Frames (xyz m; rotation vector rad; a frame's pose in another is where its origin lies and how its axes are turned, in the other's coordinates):
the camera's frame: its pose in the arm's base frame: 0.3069 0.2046 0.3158 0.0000 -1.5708 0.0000
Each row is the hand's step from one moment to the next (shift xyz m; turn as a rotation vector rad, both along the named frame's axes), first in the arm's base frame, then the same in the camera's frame.
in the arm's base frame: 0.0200 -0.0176 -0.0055 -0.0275 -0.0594 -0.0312
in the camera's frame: -0.0055 -0.0176 -0.0200 -0.0312 -0.0594 0.0275
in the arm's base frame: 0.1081 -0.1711 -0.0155 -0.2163 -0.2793 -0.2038
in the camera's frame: -0.0155 -0.1711 -0.1081 -0.2038 -0.2793 0.2163
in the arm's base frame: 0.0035 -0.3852 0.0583 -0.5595 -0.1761 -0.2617
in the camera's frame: 0.0583 -0.3852 -0.0035 -0.2617 -0.1761 0.5595
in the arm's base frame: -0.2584 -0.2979 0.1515 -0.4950 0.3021 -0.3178
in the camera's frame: 0.1515 -0.2979 0.2584 -0.3178 0.3021 0.4950
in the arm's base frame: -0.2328 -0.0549 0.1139 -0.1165 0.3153 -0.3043
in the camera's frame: 0.1139 -0.0549 0.2328 -0.3043 0.3153 0.1165
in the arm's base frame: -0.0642 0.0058 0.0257 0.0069 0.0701 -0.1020
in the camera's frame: 0.0257 0.0058 0.0642 -0.1020 0.0701 -0.0069
